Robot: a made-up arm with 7 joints.
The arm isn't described. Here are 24 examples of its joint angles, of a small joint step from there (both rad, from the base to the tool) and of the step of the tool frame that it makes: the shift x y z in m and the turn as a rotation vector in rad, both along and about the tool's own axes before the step.
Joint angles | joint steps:
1: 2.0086 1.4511 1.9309 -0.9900 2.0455 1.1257 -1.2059 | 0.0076 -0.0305 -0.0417 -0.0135 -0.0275 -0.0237 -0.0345
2: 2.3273 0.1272 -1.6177 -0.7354 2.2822 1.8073 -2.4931 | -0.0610 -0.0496 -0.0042 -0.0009 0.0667 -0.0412 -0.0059
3: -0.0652 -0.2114 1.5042 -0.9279 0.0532 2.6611 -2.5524 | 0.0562 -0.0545 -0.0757 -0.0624 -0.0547 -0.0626 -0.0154
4: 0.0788 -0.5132 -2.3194 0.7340 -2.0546 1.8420 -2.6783 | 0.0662 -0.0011 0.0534 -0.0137 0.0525 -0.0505 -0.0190
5: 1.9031 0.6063 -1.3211 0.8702 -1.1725 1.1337 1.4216 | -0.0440 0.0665 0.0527 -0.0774 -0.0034 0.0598 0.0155
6: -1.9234 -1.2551 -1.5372 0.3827 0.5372 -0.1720 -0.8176 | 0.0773 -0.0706 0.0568 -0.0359 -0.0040 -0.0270 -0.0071
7: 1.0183 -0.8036 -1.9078 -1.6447 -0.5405 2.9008 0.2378 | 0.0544 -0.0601 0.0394 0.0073 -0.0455 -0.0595 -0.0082
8: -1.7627 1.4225 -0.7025 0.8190 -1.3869 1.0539 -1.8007 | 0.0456 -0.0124 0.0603 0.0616 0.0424 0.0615 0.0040
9: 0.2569 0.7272 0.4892 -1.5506 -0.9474 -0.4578 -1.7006 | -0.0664 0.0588 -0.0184 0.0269 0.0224 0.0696 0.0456
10: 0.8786 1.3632 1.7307 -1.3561 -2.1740 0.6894 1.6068 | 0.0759 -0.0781 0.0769 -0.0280 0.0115 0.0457 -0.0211
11: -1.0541 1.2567 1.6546 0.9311 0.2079 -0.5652 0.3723 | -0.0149 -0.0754 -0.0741 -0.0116 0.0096 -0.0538 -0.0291
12: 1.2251 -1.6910 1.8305 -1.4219 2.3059 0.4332 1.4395 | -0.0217 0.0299 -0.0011 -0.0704 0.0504 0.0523 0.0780
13: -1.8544 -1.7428 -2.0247 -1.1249 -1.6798 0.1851 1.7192 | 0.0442 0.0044 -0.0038 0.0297 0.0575 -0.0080 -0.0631
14: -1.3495 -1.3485 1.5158 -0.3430 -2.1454 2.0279 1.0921 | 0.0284 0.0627 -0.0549 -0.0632 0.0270 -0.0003 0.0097
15: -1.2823 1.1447 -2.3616 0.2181 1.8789 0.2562 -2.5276 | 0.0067 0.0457 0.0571 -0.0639 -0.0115 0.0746 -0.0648
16: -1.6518 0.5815 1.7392 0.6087 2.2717 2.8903 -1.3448 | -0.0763 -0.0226 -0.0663 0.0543 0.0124 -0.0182 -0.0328
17: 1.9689 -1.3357 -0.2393 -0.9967 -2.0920 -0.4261 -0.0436 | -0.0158 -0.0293 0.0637 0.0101 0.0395 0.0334 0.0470
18: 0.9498 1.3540 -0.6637 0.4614 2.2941 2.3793 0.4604 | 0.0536 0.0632 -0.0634 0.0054 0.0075 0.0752 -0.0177
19: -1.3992 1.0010 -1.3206 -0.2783 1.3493 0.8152 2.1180 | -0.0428 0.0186 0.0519 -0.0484 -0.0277 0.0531 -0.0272
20: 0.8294 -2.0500 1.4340 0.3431 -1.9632 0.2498 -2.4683 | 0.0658 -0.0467 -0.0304 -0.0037 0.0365 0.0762 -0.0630
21: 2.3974 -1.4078 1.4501 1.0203 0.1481 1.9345 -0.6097 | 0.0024 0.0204 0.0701 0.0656 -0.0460 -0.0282 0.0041
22: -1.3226 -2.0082 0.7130 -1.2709 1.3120 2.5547 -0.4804 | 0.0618 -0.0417 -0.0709 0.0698 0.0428 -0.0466 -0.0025
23: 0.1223 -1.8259 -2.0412 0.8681 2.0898 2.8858 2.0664 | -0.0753 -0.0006 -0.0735 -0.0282 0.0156 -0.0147 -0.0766
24: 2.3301 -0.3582 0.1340 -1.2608 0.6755 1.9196 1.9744 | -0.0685 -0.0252 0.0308 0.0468 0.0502 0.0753 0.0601
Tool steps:
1: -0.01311 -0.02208 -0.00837 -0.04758 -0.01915 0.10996
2: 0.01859 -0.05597 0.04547 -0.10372 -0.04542 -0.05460
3: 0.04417 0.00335 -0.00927 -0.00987 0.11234 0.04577
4: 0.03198 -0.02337 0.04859 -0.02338 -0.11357 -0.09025
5: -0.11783 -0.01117 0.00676 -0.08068 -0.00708 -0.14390
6: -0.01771 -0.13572 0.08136 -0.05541 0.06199 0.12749
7: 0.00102 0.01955 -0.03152 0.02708 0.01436 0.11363
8: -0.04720 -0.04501 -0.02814 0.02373 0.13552 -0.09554
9: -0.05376 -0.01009 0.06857 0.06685 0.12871 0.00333
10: -0.00444 -0.01373 -0.13005 0.04920 0.10626 -0.00655
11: -0.08570 0.06063 -0.03639 -0.00356 -0.09343 -0.01989
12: 0.03535 0.01539 -0.06102 0.07476 -0.09289 -0.01370
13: 0.01130 -0.02332 -0.01255 0.01166 0.00346 0.05770
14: -0.03506 -0.07531 0.01456 -0.05780 0.05990 -0.01879
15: -0.01651 0.01957 0.01851 0.07147 0.06040 0.08956
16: 0.03714 -0.02233 -0.09420 0.00629 0.14865 0.01326
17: 0.02914 -0.05337 0.00051 -0.04000 -0.00617 0.03049
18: 0.05533 -0.07573 -0.00829 -0.13282 -0.00486 -0.07607
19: 0.05107 0.06136 0.01385 -0.00403 -0.07156 0.11592
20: -0.07553 0.02825 -0.05735 0.00642 0.04743 0.13919
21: 0.03609 -0.03812 0.02767 -0.06317 -0.10469 0.01849
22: -0.04170 0.08955 0.06147 0.08479 -0.11522 0.15220
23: -0.03247 -0.05397 -0.02059 -0.00487 0.00475 0.11805
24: -0.04270 -0.00355 0.01513 -0.01186 -0.01645 -0.06599
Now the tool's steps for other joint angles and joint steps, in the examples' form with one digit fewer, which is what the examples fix.
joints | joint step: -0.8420 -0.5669 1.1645 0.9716 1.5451 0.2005 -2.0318 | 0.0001 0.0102 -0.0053 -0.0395 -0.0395 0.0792 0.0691
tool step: -0.0285 -0.0045 0.0006 0.0869 -0.0161 0.0164
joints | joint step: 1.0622 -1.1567 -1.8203 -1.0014 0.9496 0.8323 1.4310 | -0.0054 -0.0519 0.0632 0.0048 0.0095 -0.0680 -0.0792
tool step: 0.0120 0.0075 -0.0180 0.0605 -0.0143 0.0338
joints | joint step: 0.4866 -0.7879 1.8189 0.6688 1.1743 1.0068 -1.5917 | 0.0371 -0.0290 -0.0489 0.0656 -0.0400 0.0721 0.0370
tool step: 0.0376 0.0664 0.0096 0.1300 -0.0392 -0.0052
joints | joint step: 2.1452 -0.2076 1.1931 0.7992 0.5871 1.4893 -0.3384 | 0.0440 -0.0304 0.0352 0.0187 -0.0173 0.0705 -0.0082
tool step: 0.0230 0.0198 -0.0087 -0.0048 -0.0050 -0.0505
